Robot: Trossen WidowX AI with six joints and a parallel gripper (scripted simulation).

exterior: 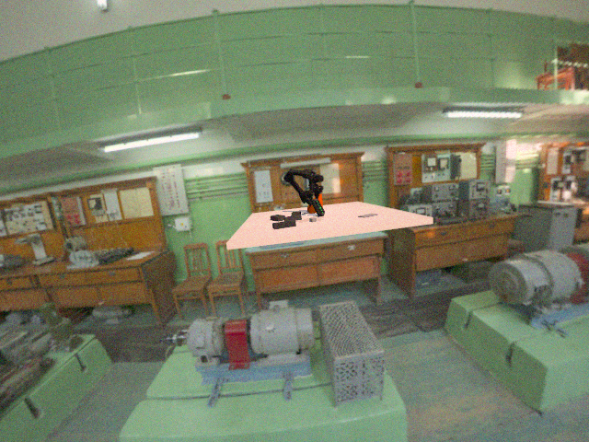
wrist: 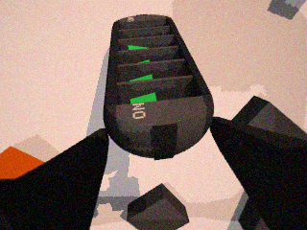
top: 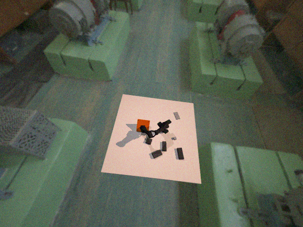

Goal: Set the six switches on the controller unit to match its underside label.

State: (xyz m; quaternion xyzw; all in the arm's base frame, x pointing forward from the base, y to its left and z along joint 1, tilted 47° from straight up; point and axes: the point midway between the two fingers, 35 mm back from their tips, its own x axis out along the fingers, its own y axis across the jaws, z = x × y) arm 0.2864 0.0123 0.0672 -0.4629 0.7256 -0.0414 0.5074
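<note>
My gripper tip is now 180 mm past the small dark block, 140 mm to the left of it and 110 mm above it. Round my gripper tip: grey plate: 340 mm to the left, 280 mm ahead, 120 mm below; then longer block: 300 mm to the right, 280 mm ahead, 110 mm below; then small grey part: 210 mm ahead, 110 mm below, 80 mm to the right.
</note>
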